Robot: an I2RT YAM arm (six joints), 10 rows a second.
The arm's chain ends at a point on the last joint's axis. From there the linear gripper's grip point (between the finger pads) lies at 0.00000 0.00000 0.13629 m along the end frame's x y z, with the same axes.
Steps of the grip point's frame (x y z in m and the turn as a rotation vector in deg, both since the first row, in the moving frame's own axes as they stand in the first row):
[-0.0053, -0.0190, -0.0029, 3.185, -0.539, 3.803]
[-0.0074, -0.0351, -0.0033, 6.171, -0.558, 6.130]
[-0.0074, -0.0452, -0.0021, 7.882, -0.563, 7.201]
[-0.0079, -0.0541, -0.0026, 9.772, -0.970, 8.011]
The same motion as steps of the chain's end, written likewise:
[-0.0043, -0.0114, -0.0027, 3.185, -0.539, 3.803]
[-0.0069, -0.0204, -0.0025, 6.171, -0.558, 6.130]
[-0.0072, -0.0265, -0.0008, 7.882, -0.563, 7.201]
[-0.0072, -0.0309, -0.0006, 9.772, -0.970, 8.011]

